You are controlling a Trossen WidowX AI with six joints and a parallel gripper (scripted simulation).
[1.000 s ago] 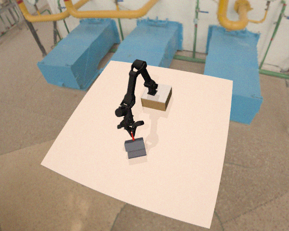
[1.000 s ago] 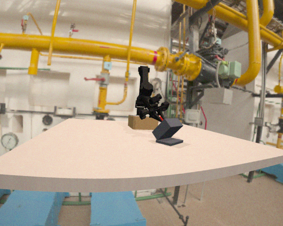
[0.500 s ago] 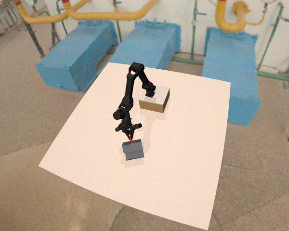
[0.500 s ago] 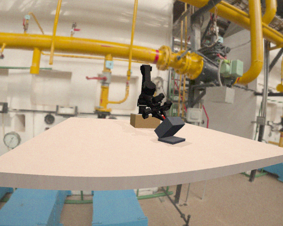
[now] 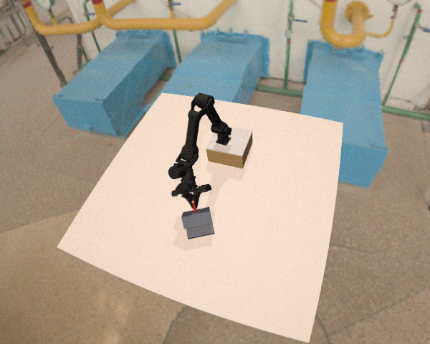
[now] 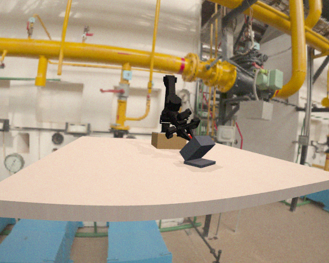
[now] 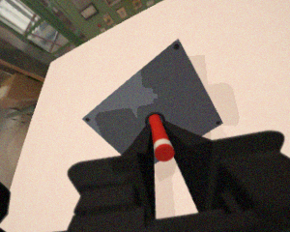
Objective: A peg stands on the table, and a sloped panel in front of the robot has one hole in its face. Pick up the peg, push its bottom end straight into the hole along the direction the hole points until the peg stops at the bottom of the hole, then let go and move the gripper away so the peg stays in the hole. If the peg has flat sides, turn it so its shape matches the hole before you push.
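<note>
My gripper tip is now 10 mm past the round red peg, 10 mm to the left of it and 10 mm below it. Also, from my gripper tip: grey sloped panel 20 mm ahead, 20 mm to the left, 30 mm below.
</note>
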